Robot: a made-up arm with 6 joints.
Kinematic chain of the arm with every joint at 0, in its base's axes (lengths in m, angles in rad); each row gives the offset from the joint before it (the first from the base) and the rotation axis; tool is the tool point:
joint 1: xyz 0 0 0.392 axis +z
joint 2: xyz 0 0 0 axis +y
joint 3: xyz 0 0 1.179 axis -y
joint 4: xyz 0 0 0 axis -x
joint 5: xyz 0.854 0 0 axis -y
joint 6: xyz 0 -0.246 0 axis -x
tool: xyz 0 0 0
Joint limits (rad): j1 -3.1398..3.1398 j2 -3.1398..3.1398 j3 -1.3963..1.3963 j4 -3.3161..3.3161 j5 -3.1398..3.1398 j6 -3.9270..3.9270
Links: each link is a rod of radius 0.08 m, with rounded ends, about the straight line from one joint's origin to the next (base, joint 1, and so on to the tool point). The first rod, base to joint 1, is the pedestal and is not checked.
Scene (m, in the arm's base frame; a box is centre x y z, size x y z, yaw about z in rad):
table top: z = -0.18
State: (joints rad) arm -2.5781 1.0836 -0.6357 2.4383 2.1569 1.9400
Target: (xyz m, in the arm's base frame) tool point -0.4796 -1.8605 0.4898
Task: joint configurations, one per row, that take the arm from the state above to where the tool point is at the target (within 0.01 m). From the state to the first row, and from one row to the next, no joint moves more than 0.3 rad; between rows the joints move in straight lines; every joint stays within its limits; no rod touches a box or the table.
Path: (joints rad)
1: -2.4430 1.1081 -0.3873 2.3987 2.1569 1.9400
2: -2.3079 1.1326 -0.1389 2.3590 2.1569 1.9400
3: -2.1728 1.1570 0.1094 2.3194 2.1569 1.9400
4: -2.0377 1.1815 0.3578 2.2798 2.1569 1.9400
5: -1.9026 1.2060 0.6062 2.2402 2.1569 1.9400

